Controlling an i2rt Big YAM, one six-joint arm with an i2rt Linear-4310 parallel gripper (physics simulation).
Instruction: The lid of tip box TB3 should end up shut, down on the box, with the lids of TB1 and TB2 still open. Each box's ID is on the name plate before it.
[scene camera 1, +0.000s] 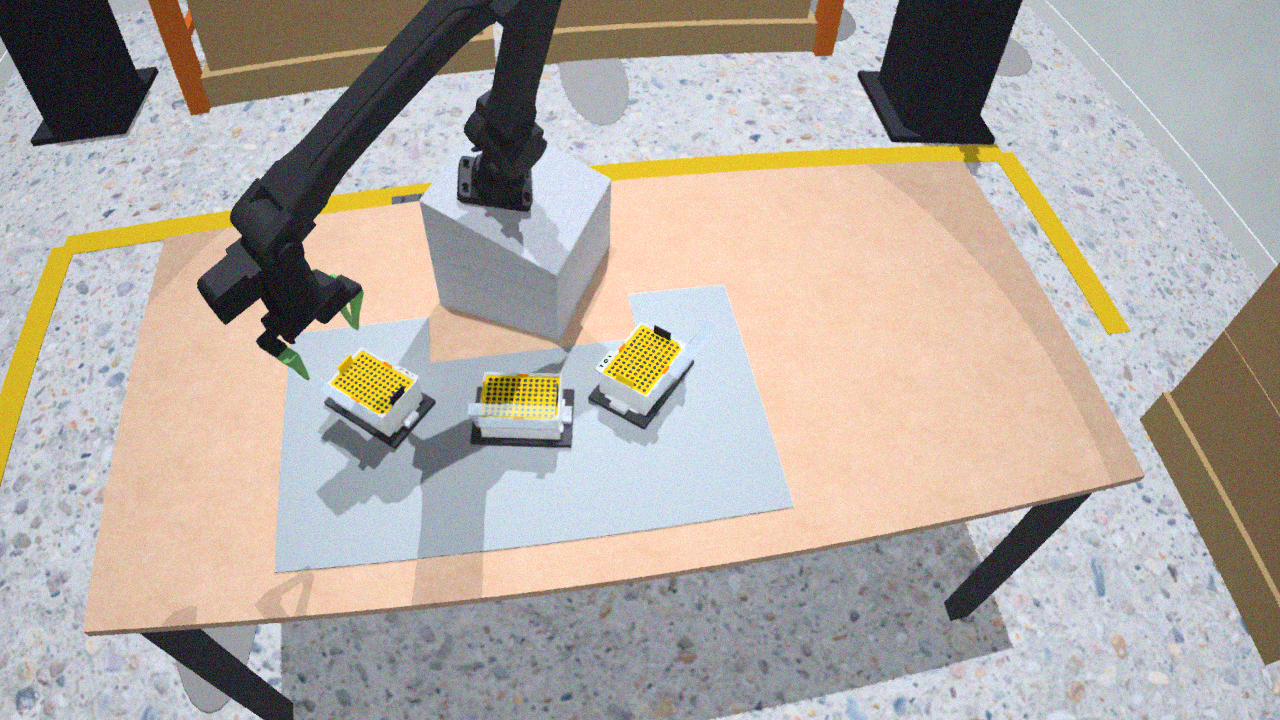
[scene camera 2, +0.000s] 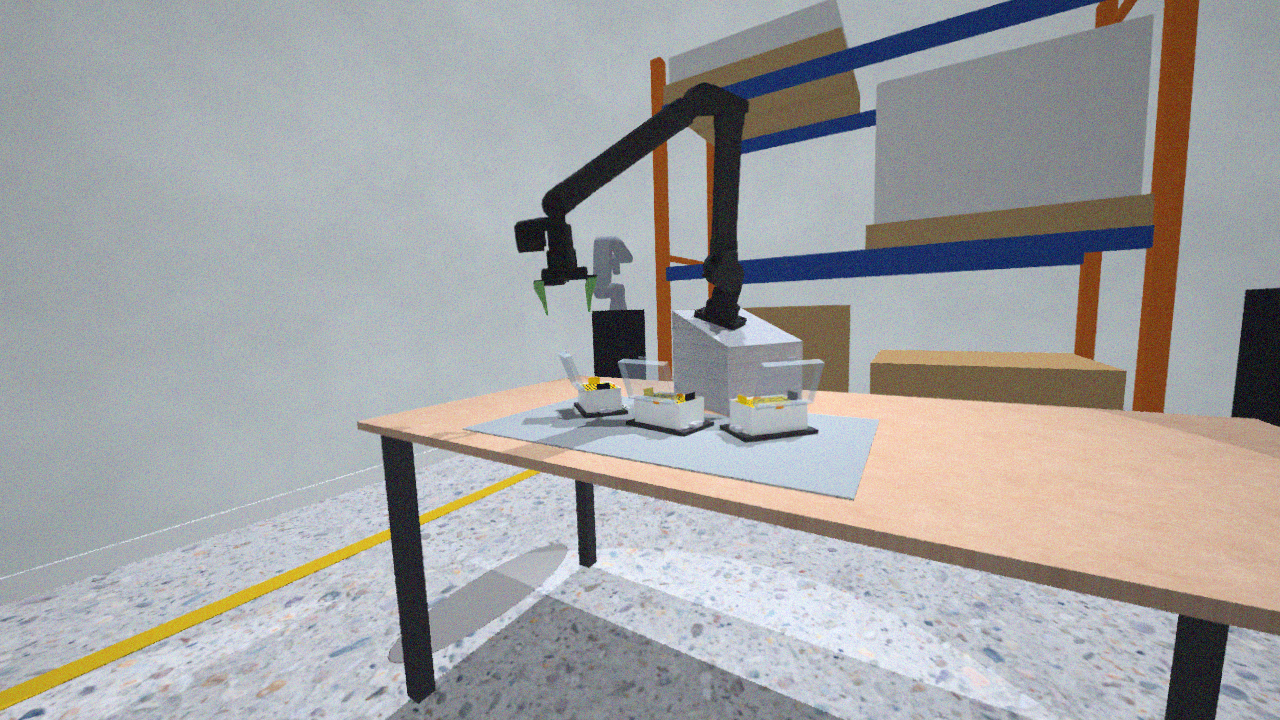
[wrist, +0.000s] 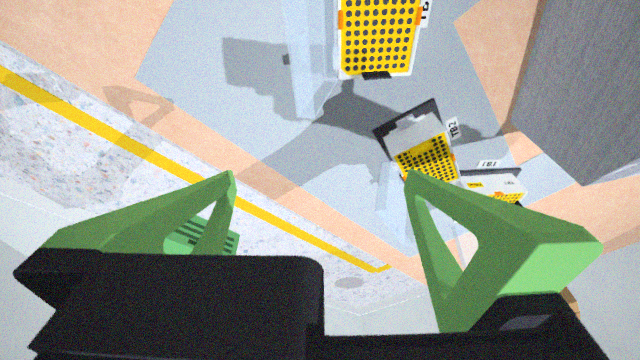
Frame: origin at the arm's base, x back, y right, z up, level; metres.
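Seen in the pictures: gripper, fingertip midpoint: (scene camera 1: 331, 353) (scene camera 2: 568, 313) (wrist: 320, 179); arm's base, origin of the base link: (scene camera 1: 493, 186) (scene camera 2: 719, 320).
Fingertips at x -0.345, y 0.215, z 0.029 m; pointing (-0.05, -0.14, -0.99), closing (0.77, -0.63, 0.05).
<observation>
Pixels of each thing's top centre, then the offset from my fingertips to it. "spot": a spot on its surface instead. Level surfaces: height alone.
- left tip box, middle of its top: (wrist: 384, 20) (scene camera 1: 369, 376) (scene camera 2: 598, 380) dx +0.083, dy -0.009, dz -0.167 m
- middle box, middle of its top: (scene camera 1: 519, 390) (wrist: 432, 174) (scene camera 2: 668, 390) dx +0.040, dy -0.244, dz -0.167 m
- name plate TB2, surface spot: (wrist: 452, 128) spot: dx +0.105, dy -0.248, dz -0.240 m
- raised lid, surface spot: (scene camera 2: 644, 368) spot: dx -0.047, dy -0.245, dz -0.110 m
- right box, middle of its top: (scene camera 1: 637, 352) (scene camera 2: 764, 397) (wrist: 493, 206) dx +0.104, dy -0.427, dz -0.176 m
- name plate TB1, surface spot: (wrist: 488, 164) spot: dx +0.137, dy -0.384, dz -0.240 m
- grey-blue mat, its level: dz -0.242 m
- wooden table, its level: dz -0.245 m
The left tip box (scene camera 1: 374, 386) (scene camera 2: 598, 398) (wrist: 380, 37), TB3 judging by the other plates, has its clear lid (scene camera 2: 569, 368) (wrist: 306, 60) raised; its own lettering is cut off in the wrist view. The middle box (scene camera 1: 521, 402) (scene camera 2: 669, 411) (wrist: 430, 157) has name plate TB2 (wrist: 452, 128) and a raised lid (scene camera 2: 644, 368). The right box (scene camera 1: 642, 362) (scene camera 2: 768, 416) (wrist: 500, 187) has name plate TB1 (wrist: 488, 164) and a raised lid (scene camera 2: 810, 380). My gripper (scene camera 1: 332, 351) (scene camera 2: 567, 311) (wrist: 320, 179) is open and empty, well above the table near the left box.
A grey-blue mat (scene camera 1: 537, 510) (scene camera 2: 805, 470) lies under the boxes on the wooden table (scene camera 1: 895, 358) (scene camera 2: 1029, 510). The arm stands on a pale block (scene camera 1: 501, 268) (scene camera 2: 760, 367) behind the boxes. A storage rack (scene camera 2: 1174, 205) stands beyond the table.
</observation>
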